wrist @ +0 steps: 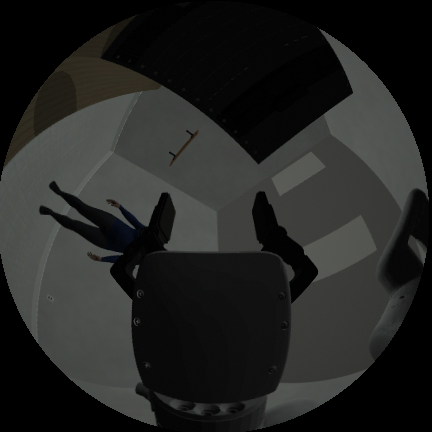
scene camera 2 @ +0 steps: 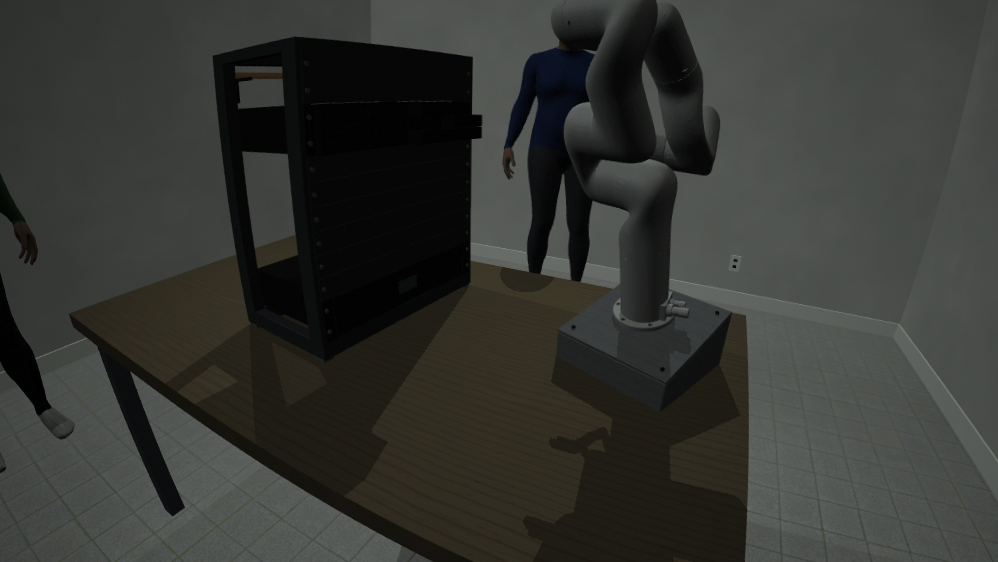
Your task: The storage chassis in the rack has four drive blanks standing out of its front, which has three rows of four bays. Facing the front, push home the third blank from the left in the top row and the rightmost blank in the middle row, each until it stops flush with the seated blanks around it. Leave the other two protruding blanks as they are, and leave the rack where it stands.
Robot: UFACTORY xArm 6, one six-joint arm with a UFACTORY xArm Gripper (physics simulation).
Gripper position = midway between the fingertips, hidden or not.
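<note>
The gripper (wrist: 212, 200) is visible in the wrist view. A black rack (scene camera 2: 381, 190) appears in scene camera 2; the wrist view also has the rack (wrist: 262, 107).
</note>
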